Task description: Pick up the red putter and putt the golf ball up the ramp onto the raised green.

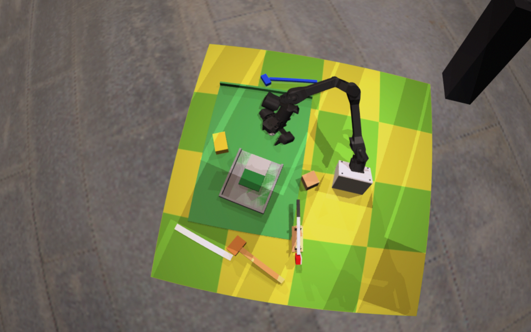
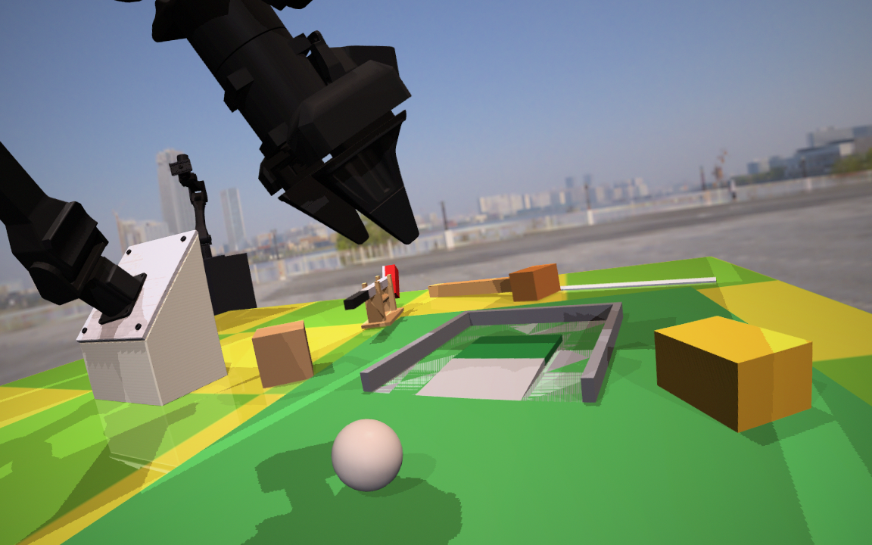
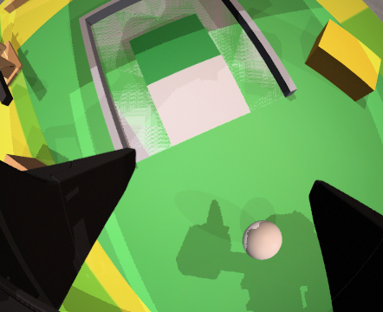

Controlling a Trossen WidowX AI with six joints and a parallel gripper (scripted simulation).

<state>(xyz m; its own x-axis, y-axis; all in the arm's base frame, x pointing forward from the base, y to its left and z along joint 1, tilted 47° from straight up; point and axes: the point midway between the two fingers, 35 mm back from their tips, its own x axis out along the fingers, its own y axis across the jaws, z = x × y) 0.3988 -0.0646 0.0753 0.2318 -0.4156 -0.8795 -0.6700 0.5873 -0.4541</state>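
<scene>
The red putter is 390 mm to the left of my gripper tip, 190 mm behind it and 90 mm below it. From my gripper tip the other things lie so: grey walled frame (180 mm to the left, 140 mm below, 60 mm ahead); white golf ball (120 mm below, 80 mm to the right); orange block (230 mm ahead, 120 mm below, 10 mm to the left).
</scene>
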